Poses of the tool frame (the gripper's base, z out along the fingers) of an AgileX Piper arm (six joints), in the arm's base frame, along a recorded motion.
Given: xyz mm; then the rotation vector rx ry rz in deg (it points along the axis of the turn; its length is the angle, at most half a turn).
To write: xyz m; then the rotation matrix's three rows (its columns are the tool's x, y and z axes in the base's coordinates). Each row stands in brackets. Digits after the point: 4 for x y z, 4 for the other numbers.
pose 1, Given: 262.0 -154.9 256.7 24.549 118.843 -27.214
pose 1, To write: [0.2620 -0.1549 0.2567], [[-0.5035 0.4757 0.7212], [0.1145 0.8641 -0.4901], [-0.8564 -0.1642 -0.4896]]
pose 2, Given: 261.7 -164.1 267.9 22.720 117.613 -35.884
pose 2, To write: [0.2617 -0.1641 0.2679], [[-0.5223 0.5040 0.6879], [0.0341 0.8184 -0.5736], [-0.8521 -0.2761 -0.4446]]
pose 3, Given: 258.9 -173.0 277.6 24.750 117.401 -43.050
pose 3, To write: [0.2589 -0.1730 0.2776], [[-0.5477 0.5557 0.6255], [0.0196 0.7559 -0.6544], [-0.8364 -0.3462 -0.4249]]
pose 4, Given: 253.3 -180.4 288.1 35.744 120.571 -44.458
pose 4, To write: [0.2533 -0.1804 0.2881], [[-0.5658 0.6509 0.5063], [0.1664 0.6915 -0.7030], [-0.8076 -0.3135 -0.4995]]
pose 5, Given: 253.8 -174.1 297.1 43.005 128.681 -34.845
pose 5, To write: [0.2538 -0.1741 0.2971], [[-0.6004 0.6579 0.4546], [0.3387 0.7241 -0.6008], [-0.7244 -0.2068 -0.6576]]
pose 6, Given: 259.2 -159.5 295.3 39.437 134.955 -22.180
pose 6, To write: [0.2592 -0.1595 0.2953], [[-0.6541 0.5659 0.5020], [0.3754 0.8190 -0.4340], [-0.6567 -0.0954 -0.7481]]
